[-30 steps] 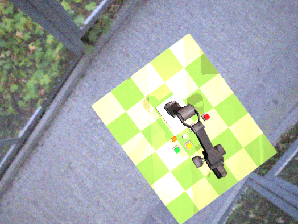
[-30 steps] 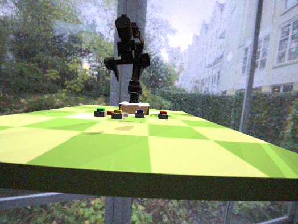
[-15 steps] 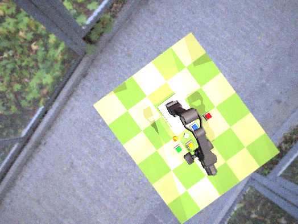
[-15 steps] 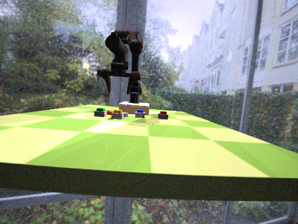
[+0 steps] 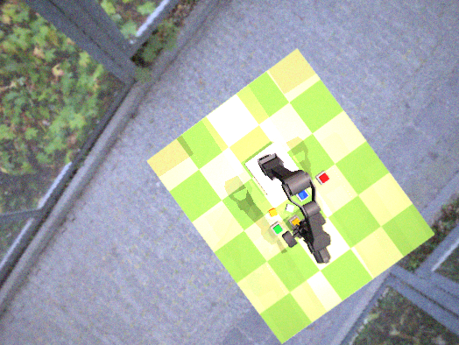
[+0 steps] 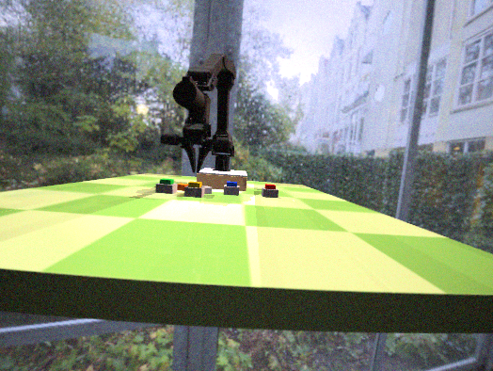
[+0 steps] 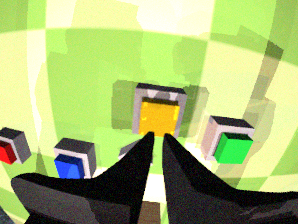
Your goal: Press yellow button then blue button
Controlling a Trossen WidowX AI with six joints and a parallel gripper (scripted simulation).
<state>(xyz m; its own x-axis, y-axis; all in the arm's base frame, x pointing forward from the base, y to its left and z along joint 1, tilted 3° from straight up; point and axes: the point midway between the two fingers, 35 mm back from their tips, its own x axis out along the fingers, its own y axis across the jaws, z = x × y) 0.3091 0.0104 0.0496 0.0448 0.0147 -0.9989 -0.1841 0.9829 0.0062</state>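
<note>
My gripper tip is now 30 mm above the yellow button. Round my gripper tip: orange block 80 mm to the right, 80 mm behind, 60 mm below; pale block 70 mm behind, 60 mm below; green button 90 mm to the right, 30 mm below, 10 mm behind.
</note>
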